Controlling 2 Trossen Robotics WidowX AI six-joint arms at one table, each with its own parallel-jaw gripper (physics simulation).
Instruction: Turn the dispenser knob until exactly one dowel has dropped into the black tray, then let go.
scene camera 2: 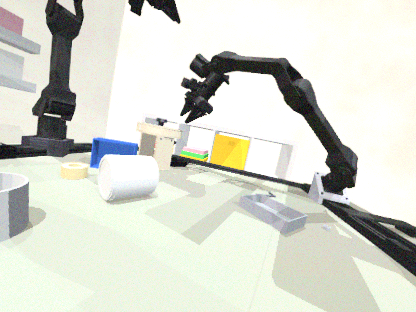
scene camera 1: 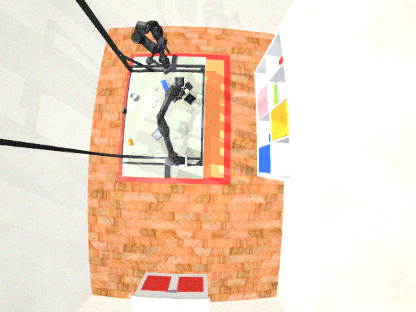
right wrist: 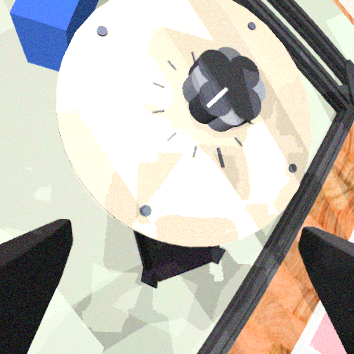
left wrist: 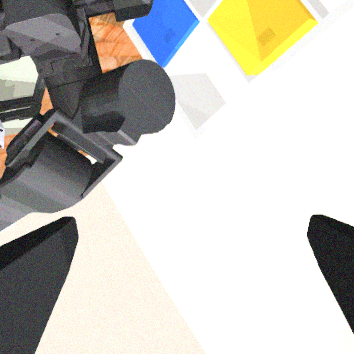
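Pixels of known places: left gripper, between the fingertips: (scene camera 2: 177,22) (scene camera 1: 166,60) (left wrist: 193,226); right gripper, between the fingertips: (scene camera 2: 182,119) (right wrist: 188,234); left arm's base, origin of its link: (scene camera 2: 50,137) (scene camera 1: 166,65); right arm's base, origin of its link: (scene camera 2: 331,185) (scene camera 1: 182,160).
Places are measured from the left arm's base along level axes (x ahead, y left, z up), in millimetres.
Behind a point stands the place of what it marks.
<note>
The dispenser (scene camera 2: 163,152) (right wrist: 115,130) @[x 351, y -65, z 98 mm] stands upright, with a round cream top. Its dark lobed knob (scene camera 2: 161,121) @[x 325, y -35, z 115 mm] (right wrist: 225,90) @[x 333, y -19, z 128 mm] carries a white line slanting from lower left to upper right in the right wrist view, with tick marks around it. The black tray (right wrist: 180,262) @[x 447, y 21, z -34 mm] (scene camera 1: 190,98) @[x 404, y 21, z -45 mm] is partly hidden under the dispenser's rim; no dowel shows in its visible part. My right gripper (right wrist: 188,234) @[x 399, y -39, z 138 mm] (scene camera 2: 186,118) @[x 399, y -39, z 138 mm] is open and empty, above the dispenser and apart from the knob. My left gripper (left wrist: 193,226) @[x 315, y -64, z 441 mm] (scene camera 2: 160,14) is open and empty, high above the table.
A blue box (scene camera 2: 117,152) @[x 203, y -98, z -3 mm] (right wrist: 42,30) @[x 254, y -125, z 22 mm] stands beside the dispenser. A white cylinder (scene camera 2: 131,176) @[x 245, y -349, z 6 mm] lies in front of it, near a tan ring (scene camera 2: 75,174) @[x 135, y -236, z -35 mm]. A grey rectangular tray (scene camera 2: 262,215) @[x 494, y -418, z -37 mm] is at the right, a grey round container (scene camera 2: 15,210) @[x 130, y -427, z -17 mm] at the left. A black frame rail (right wrist: 270,255) @[x 442, y 130, z -27 mm] runs past the dispenser.
</note>
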